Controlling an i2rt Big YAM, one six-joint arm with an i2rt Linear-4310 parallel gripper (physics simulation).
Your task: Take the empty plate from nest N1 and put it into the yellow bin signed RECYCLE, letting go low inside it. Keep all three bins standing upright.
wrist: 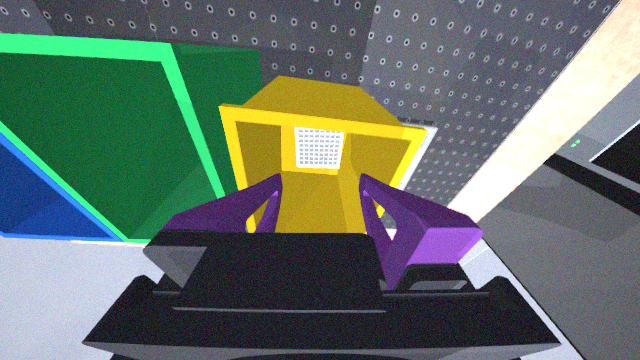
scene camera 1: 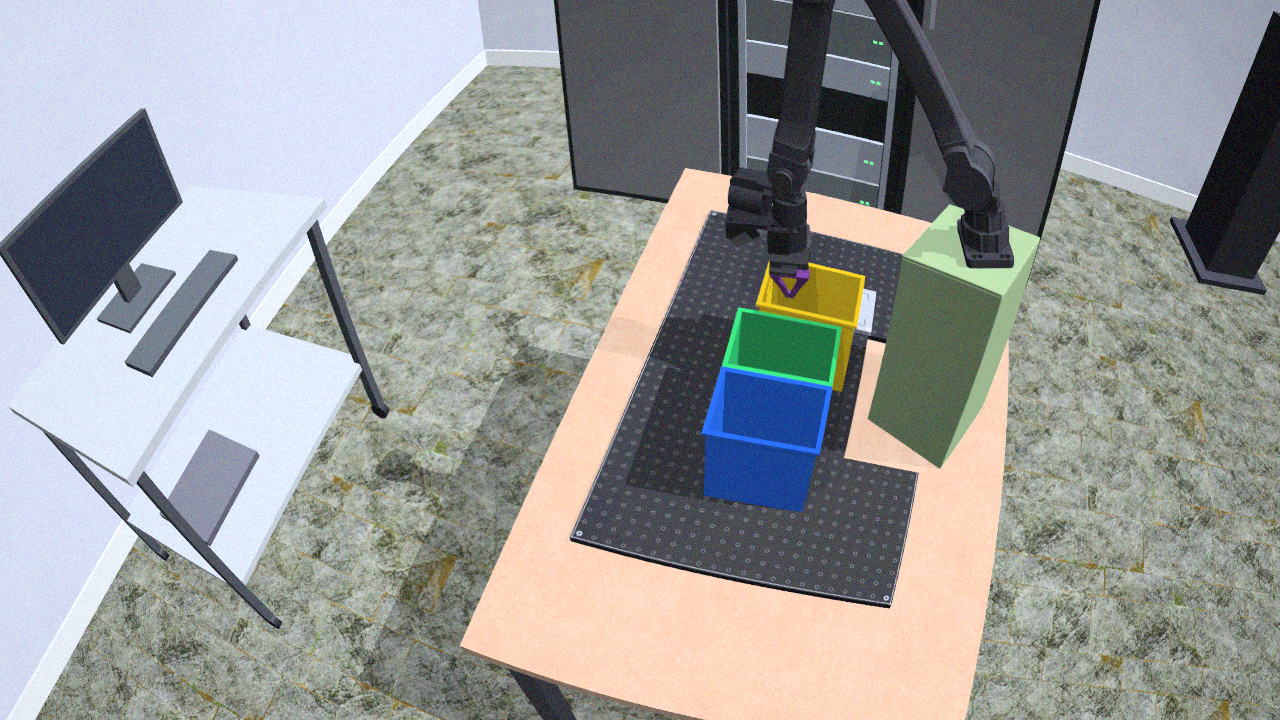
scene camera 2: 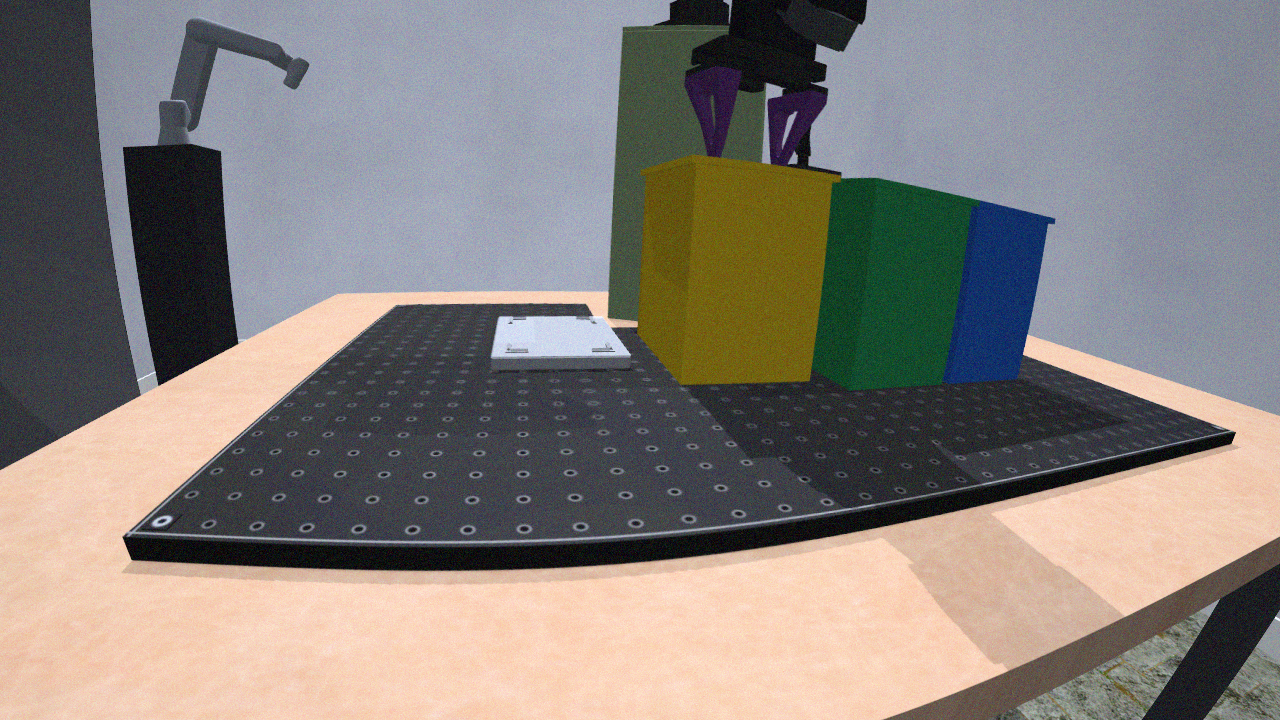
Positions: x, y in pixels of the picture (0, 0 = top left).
my gripper: wrist; scene camera 1 790, 284; scene camera 2
yellow bin: wrist 260, 134; scene camera 1; scene camera 2
white plate: wrist 315, 148; not seen in scene camera 1 (hidden by a green bin); not seen in scene camera 2 (hidden by the yellow bin)
same spot on my gripper: [scene camera 2: 723, 79] = [wrist: 451, 211]
same spot on yellow bin: [scene camera 1: 830, 296] = [scene camera 2: 655, 230]
